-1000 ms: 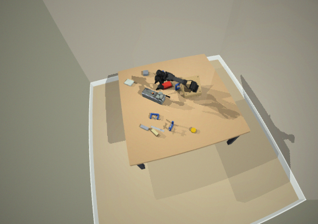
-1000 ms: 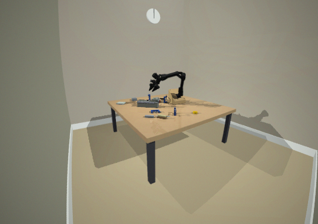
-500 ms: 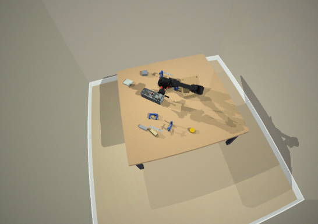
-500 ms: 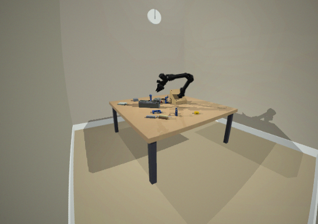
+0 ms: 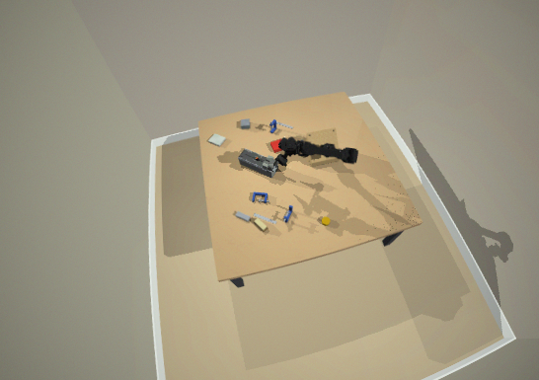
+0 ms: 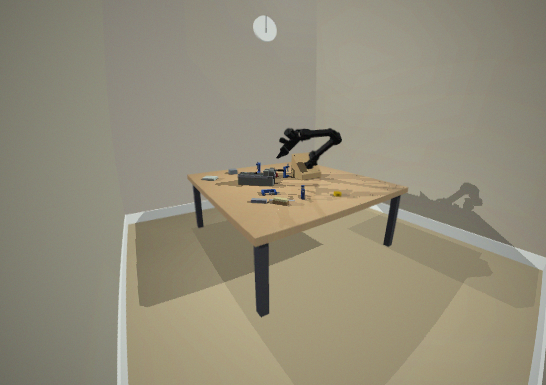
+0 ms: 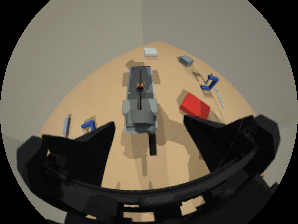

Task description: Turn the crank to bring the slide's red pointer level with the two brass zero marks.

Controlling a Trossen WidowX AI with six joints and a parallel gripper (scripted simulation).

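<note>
The dark crank handle is 10 cm below my gripper tip, 2 cm behind it and 1 cm to the left of it. The rest, counted from my gripper tip: red pointer: 13 cm ahead, 12 cm below, 9 cm to the right; tan block: 34 cm to the left, 21 cm ahead, 18 cm below; yellow disc: 43 cm to the left, 19 cm below, 17 cm behind.
</note>
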